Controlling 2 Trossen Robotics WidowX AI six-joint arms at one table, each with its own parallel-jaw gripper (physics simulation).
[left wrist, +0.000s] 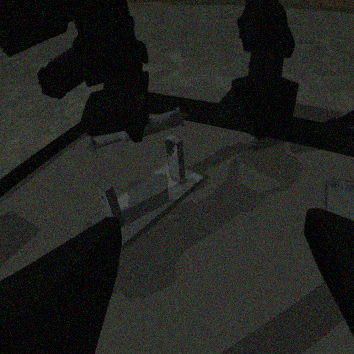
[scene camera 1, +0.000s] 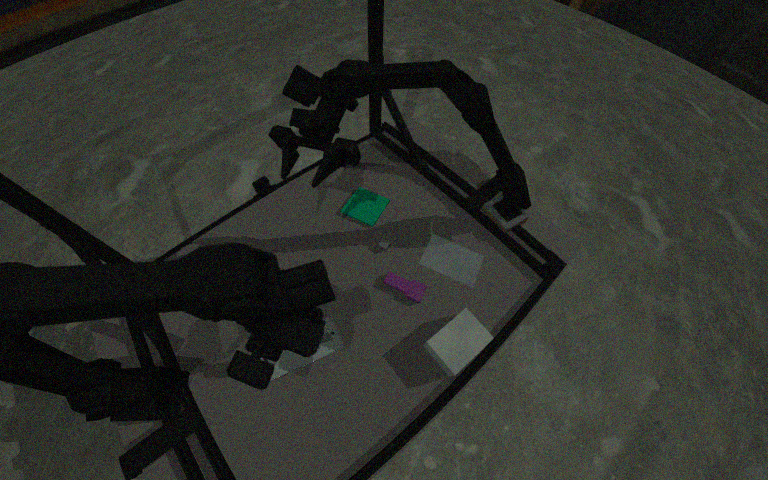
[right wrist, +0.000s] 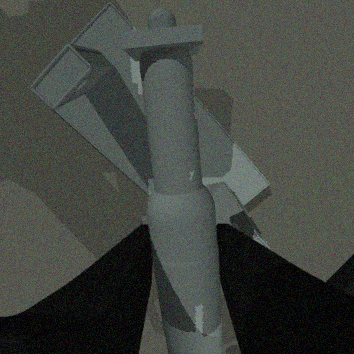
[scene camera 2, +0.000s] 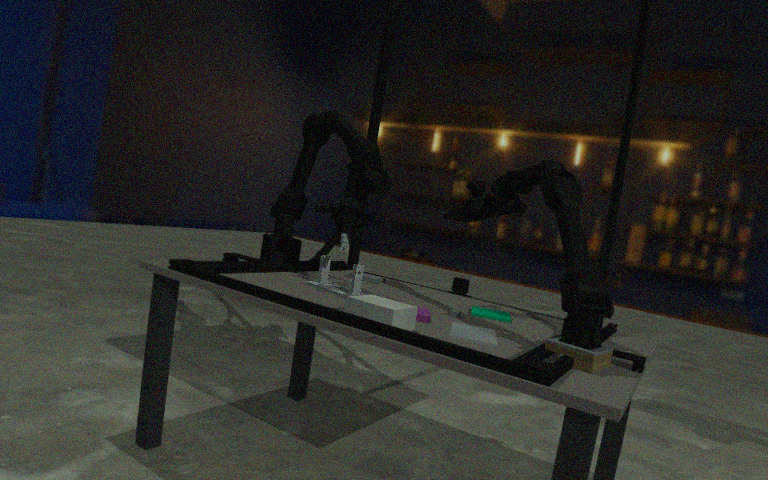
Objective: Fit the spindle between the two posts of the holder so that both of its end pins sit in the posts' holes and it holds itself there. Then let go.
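Frame: origin at the left arm's base, x right, y down, z ahead, level; metres.
Seen in the pictures: left gripper, fingertip midpoint: (left wrist: 213,224) (scene camera 1: 297,182) (scene camera 2: 444,216); right gripper, fingertip midpoint: (left wrist: 138,135) (right wrist: 183,234); left arm's base, link origin: (scene camera 1: 507,209) (scene camera 2: 580,343); right arm's base, link origin: (left wrist: 264,81) (scene camera 1: 134,393) (scene camera 2: 282,237).
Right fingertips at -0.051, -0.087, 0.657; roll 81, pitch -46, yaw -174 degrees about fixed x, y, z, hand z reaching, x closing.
Offsets run from my right fingertips to a thing's middle, as dx, dy, dz.
The pale grey spindle @[-0.019, -0.005, -0.024] (right wrist: 175,125) (scene camera 2: 344,243) has a square flange and a rounded end pin at its far end. My right gripper (right wrist: 183,234) (left wrist: 138,135) is shut on its thicker middle and holds it above the holder. The holder's base @[-0.001, +0.122, -0.004] (right wrist: 245,175) (left wrist: 145,192) lies on the table and its two posts stand upright. In the right wrist view the holder lies diagonally beneath the spindle; one post @[-0.004, +0.079, -0.073] (right wrist: 62,75) shows at upper left, the other is mostly hidden. The spindle is apart from both posts. My left gripper (scene camera 1: 299,180) (left wrist: 213,224) is open and empty, high above the table.
A white box @[-0.164, +0.102, -0.314] (scene camera 1: 459,339) (scene camera 2: 390,311) lies by the table edge near the holder. A magenta block @[+0.014, +0.119, -0.286] (scene camera 1: 404,286) (scene camera 2: 423,314), a pale flat plate @[+0.014, +0.124, -0.434] (scene camera 1: 451,260) (scene camera 2: 474,333), a green block @[+0.276, +0.122, -0.318] (scene camera 1: 367,206) (scene camera 2: 491,314) and a small pale piece @[+0.137, +0.119, -0.299] (scene camera 1: 384,244) lie farther right.
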